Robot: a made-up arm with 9 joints. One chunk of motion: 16 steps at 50 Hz.
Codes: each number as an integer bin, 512 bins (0 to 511) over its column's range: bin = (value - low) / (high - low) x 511, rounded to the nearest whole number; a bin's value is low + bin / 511 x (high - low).
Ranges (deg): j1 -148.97..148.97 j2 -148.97..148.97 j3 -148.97..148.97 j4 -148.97..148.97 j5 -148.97..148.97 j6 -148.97..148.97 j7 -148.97..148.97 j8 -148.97..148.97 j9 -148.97..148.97
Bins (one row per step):
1: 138 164 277 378 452 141 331 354 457
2: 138 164 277 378 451 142 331 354 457
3: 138 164 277 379 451 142 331 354 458
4: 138 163 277 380 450 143 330 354 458
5: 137 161 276 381 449 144 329 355 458
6: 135 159 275 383 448 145 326 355 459
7: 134 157 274 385 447 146 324 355 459
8: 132 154 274 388 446 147 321 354 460
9: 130 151 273 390 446 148 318 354 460
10: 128 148 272 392 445 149 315 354 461
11: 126 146 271 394 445 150 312 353 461
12: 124 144 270 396 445 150 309 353 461
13: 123 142 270 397 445 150 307 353 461
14: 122 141 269 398 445 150 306 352 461
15: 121 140 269 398 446 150 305 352 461
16: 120 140 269 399 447 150 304 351 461
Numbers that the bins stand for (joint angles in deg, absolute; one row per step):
1: -68.51 -53.35 12.54 71.42 114.57 -66.76 44.02 57.43 117.49
2: -68.51 -53.35 12.54 71.42 113.99 -66.18 44.02 57.43 117.49
3: -68.51 -53.35 12.54 72.01 113.99 -66.18 44.02 57.43 118.07
4: -68.51 -53.93 12.54 72.59 113.40 -65.59 43.44 57.43 118.07
5: -69.09 -55.10 11.95 73.17 112.82 -65.01 42.85 58.01 118.07
6: -70.26 -56.26 11.37 74.34 112.24 -64.43 41.11 58.01 118.65
7: -70.84 -57.43 10.79 75.51 111.65 -63.84 39.94 58.01 118.65
8: -72.01 -59.18 10.79 77.25 111.07 -63.26 38.19 57.43 119.23
9: -73.17 -60.93 10.20 78.42 111.07 -62.68 36.44 57.43 119.23
10: -74.34 -62.68 9.62 79.59 110.49 -62.10 34.69 57.43 119.82
11: -75.51 -63.84 9.04 80.75 110.49 -61.51 32.94 56.85 119.82
12: -76.67 -65.01 8.45 81.92 110.49 -61.51 31.19 56.85 119.82
13: -77.25 -66.18 8.45 82.50 110.49 -61.51 30.03 56.85 119.82
14: -77.84 -66.76 7.87 83.09 110.49 -61.51 29.44 56.26 119.82
15: -78.42 -67.34 7.87 83.09 111.07 -61.51 28.86 56.26 119.82
16: -79.00 -67.34 7.87 83.67 111.65 -61.51 28.28 55.68 119.82

